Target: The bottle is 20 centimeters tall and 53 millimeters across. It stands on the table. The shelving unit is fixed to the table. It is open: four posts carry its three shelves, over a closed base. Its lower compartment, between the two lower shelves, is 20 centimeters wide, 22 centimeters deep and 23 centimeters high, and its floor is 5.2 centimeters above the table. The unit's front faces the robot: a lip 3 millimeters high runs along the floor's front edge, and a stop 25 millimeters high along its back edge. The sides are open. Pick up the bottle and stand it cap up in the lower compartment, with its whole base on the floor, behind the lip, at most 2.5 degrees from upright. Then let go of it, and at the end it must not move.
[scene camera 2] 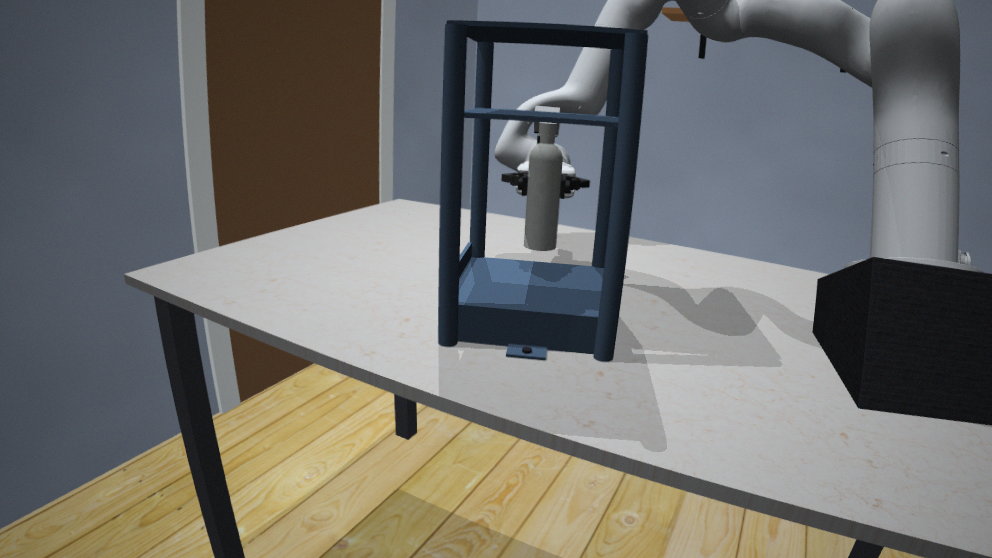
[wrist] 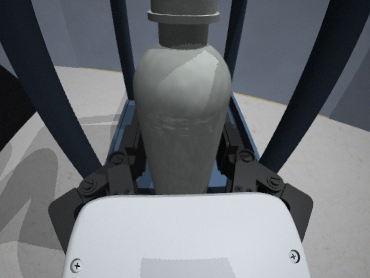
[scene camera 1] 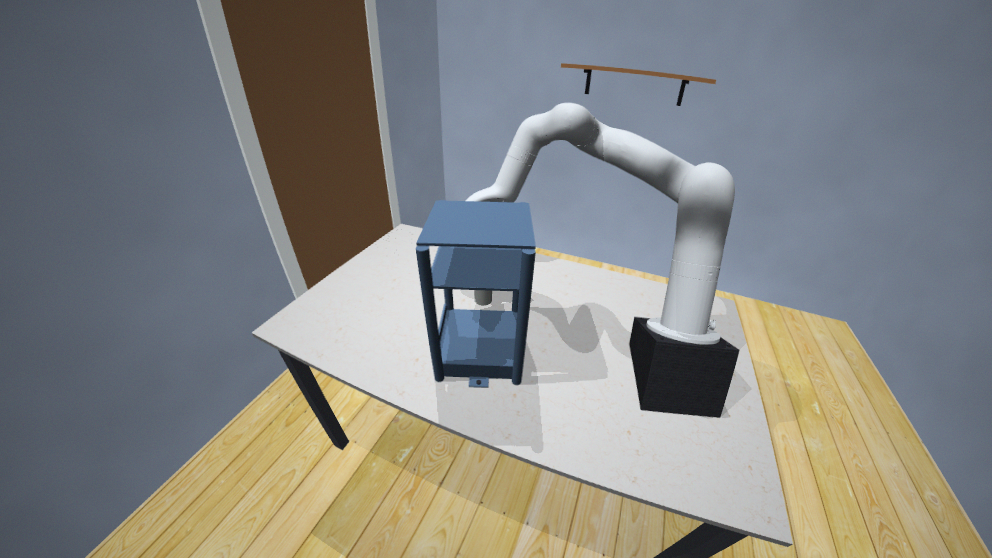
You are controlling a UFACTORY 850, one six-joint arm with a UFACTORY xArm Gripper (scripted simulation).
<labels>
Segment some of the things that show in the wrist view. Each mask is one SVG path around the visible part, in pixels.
The gripper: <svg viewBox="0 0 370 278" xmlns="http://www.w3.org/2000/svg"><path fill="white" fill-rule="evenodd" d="M48 207L51 222L66 255L62 278L311 278L301 242L303 242L310 220L313 200L309 195L288 183L285 184L278 174L257 162L255 153L244 148L237 126L231 124L228 112L216 155L218 171L221 172L221 175L227 177L225 193L140 195L136 179L145 172L147 158L135 108L131 125L126 125L124 128L119 149L108 155L107 163L84 178L78 188L71 189L54 200Z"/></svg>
A grey bottle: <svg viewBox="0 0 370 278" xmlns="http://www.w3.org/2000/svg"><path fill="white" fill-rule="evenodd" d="M151 0L151 10L147 11L148 20L158 23L159 42L149 48L139 60L134 72L132 88L155 194L206 194L232 92L231 75L224 58L214 47L207 43L209 24L219 22L220 13L217 12L218 0Z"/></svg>
</labels>
